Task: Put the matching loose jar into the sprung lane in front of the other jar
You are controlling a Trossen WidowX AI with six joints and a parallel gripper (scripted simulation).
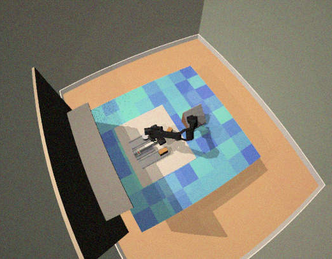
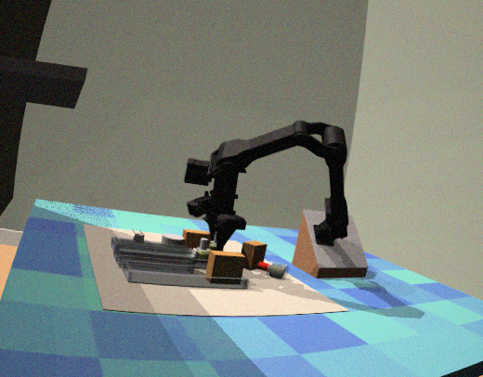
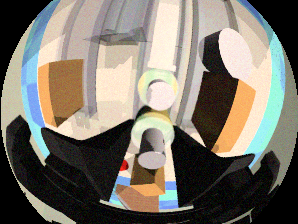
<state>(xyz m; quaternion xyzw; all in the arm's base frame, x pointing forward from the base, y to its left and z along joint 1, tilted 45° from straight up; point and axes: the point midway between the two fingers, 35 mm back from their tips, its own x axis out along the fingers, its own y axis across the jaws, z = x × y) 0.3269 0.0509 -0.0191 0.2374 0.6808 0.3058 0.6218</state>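
My gripper tip is now 150 mm short of the grey lane rack, 40 mm to the right of it and 30 mm above it.
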